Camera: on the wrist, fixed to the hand. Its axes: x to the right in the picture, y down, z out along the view.
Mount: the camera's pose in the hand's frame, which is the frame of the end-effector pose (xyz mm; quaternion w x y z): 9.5 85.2 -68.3 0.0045 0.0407 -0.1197 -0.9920
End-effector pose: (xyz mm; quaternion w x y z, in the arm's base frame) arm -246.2 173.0 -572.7 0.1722 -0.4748 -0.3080 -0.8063
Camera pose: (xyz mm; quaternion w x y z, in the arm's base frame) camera -247.3 64.1 -560.6 0.8166 -0.2139 0.5258 0.1051
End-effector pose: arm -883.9 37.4 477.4 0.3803 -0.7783 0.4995 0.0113
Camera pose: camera -970.9 -29.1 472.7 0.1044 -0.4822 -0.8149 -0.3044
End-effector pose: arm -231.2 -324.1 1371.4 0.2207 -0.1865 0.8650 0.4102
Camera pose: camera -297.7 -328.9 1458.4 0.5190 -0.8008 -0.1908 -0.2300
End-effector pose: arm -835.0 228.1 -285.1 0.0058 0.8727 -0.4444 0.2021
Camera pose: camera -920.1 182.2 -233.4 0.1118 0.4692 0.8712 -0.0912
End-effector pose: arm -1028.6 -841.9 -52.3 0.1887 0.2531 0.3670 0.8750
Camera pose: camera -1088.2 -930.5 -27.7 0.9025 -0.2505 0.2657 -0.2285
